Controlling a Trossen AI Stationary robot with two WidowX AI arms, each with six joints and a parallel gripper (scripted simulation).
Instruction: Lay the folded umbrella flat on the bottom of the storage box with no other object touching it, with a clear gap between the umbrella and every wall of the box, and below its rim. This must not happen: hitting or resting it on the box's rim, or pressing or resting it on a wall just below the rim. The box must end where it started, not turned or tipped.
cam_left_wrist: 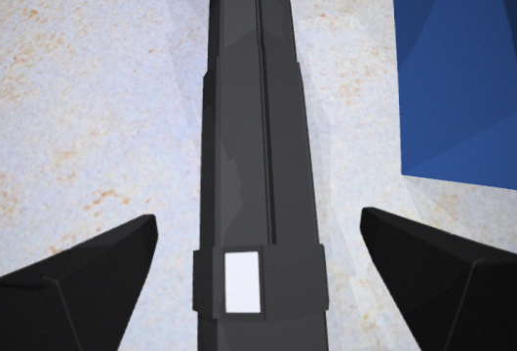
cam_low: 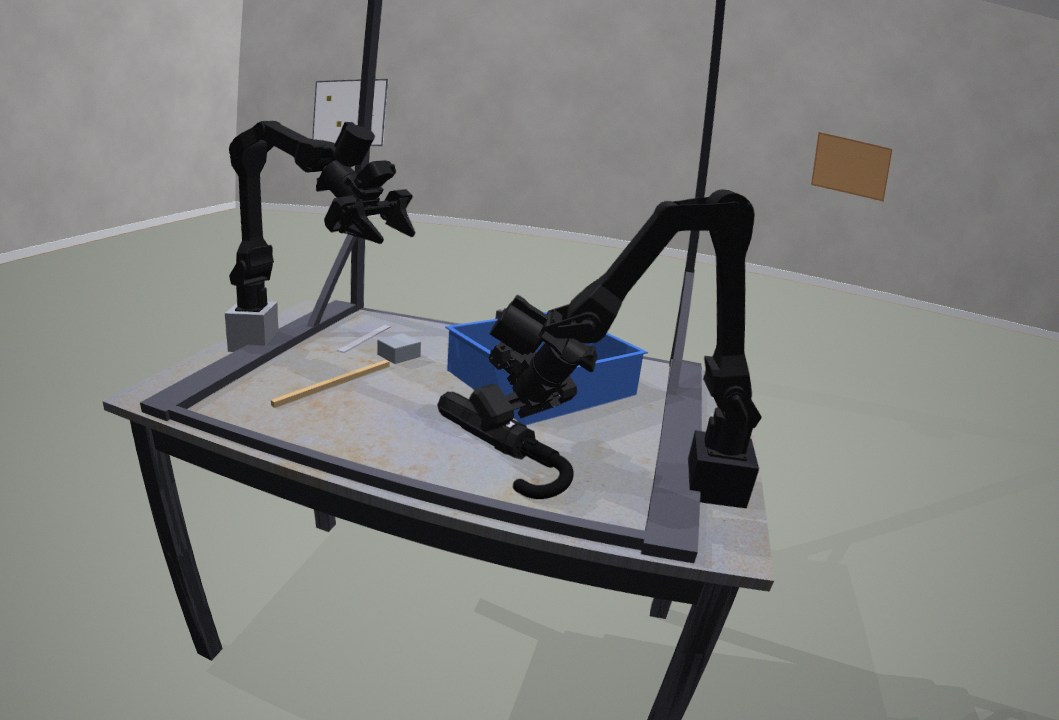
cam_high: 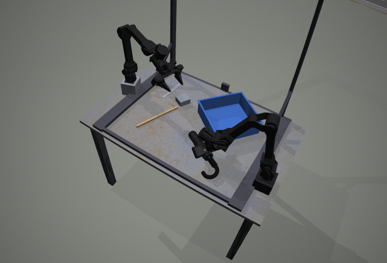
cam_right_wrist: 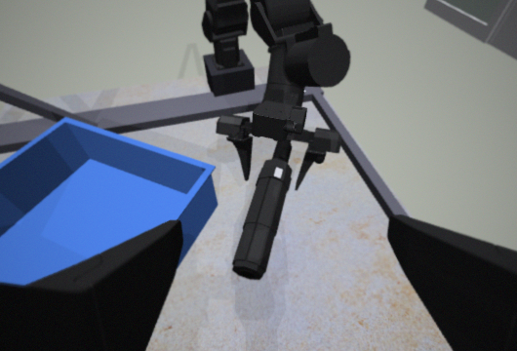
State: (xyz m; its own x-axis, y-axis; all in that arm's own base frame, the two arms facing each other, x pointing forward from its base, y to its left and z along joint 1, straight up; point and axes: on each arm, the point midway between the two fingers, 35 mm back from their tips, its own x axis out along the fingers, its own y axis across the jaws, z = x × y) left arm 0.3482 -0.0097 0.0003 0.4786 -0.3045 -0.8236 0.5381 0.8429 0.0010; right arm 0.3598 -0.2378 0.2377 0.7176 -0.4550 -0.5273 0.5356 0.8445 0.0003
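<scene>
My left hand is 50 mm above the umbrella, 20 mm to the left of it and 20 mm short of it. The rest, counted from my left hand: grey block 390 mm to the right, 230 mm behind, 60 mm below; blue storage box 290 mm behind, 70 mm to the right, 30 mm below; wooden stick 400 mm to the right, 70 mm below, 20 mm behind.
</scene>
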